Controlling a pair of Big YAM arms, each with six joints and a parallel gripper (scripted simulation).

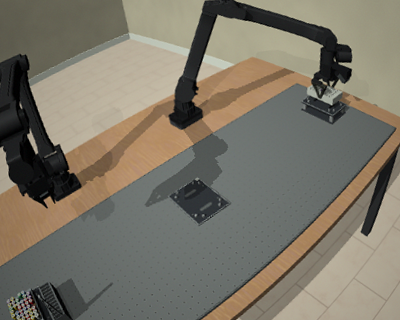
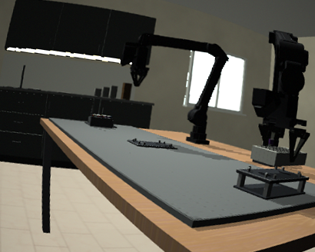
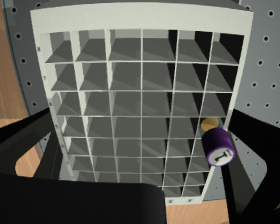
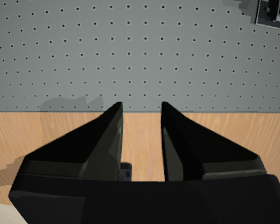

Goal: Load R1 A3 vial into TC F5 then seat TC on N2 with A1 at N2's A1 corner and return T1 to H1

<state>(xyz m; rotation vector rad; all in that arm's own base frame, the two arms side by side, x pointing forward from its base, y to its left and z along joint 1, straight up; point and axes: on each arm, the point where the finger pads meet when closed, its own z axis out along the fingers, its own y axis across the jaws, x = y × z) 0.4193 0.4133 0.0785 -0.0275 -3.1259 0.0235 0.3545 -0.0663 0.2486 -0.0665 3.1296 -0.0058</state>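
My left gripper is now right at the tube carrier TC. Round my left hand: holder H1: 123 cm to the right, 8 cm ahead, 7 cm below.
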